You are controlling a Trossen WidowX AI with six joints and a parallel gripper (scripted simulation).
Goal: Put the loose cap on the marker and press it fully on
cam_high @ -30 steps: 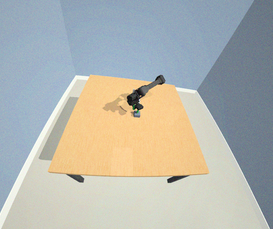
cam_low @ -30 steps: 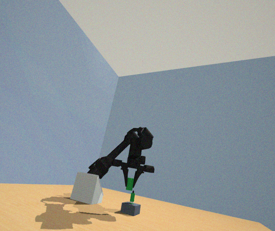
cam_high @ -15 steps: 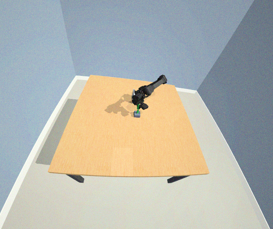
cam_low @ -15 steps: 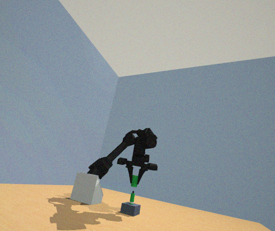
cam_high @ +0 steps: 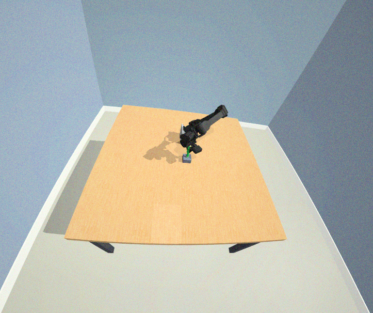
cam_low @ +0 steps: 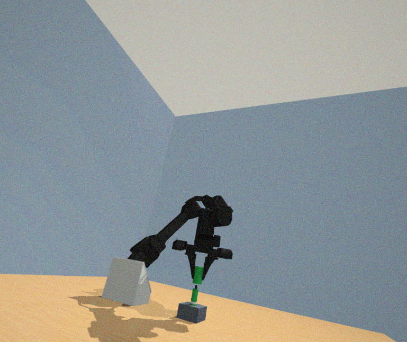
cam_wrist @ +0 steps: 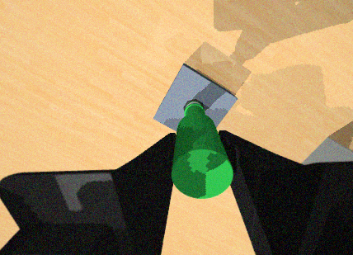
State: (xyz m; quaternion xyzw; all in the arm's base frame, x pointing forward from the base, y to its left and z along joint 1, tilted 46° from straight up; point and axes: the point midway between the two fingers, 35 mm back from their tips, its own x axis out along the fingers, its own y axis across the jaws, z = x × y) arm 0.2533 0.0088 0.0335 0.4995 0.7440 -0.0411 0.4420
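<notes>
Right now the grey holder block is 90 mm below my gripper tip. From my gripper tip the other things lie so: green cap: 10 mm above.
</notes>
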